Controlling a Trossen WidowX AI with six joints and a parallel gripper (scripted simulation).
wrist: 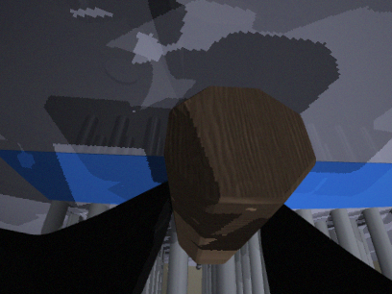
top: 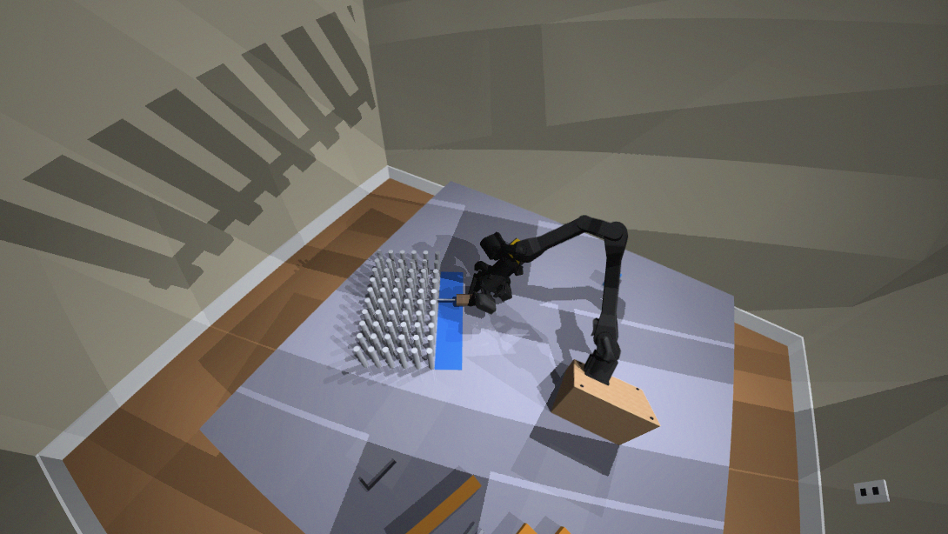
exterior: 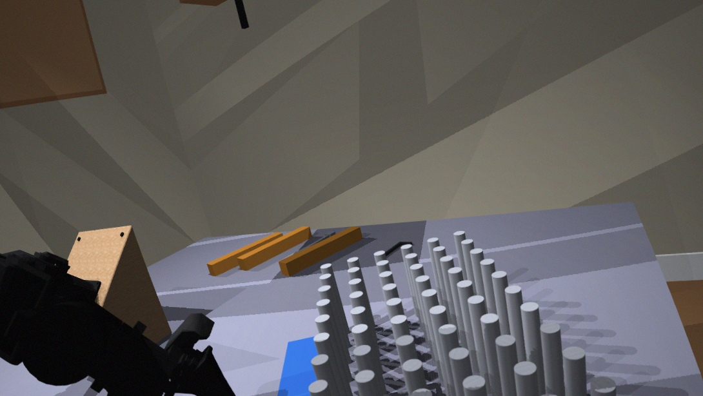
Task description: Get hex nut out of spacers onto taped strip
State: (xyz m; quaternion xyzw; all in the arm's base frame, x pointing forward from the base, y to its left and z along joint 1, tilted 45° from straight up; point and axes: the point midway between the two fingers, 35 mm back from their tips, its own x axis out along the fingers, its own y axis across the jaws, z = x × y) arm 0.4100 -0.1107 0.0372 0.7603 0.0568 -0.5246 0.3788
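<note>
Now: the blue taped strip 60 mm to the left of my gripper tip, 30 mm below it and 30 mm ahead of it. From my gripper tip the other things lie so: yellow block 290 mm to the right, 50 mm behind, 10 mm below; hex nut 190 mm ahead, 110 mm to the left, 30 mm below; wooden-handled pick 90 mm ahead, 50 mm to the left.
</note>
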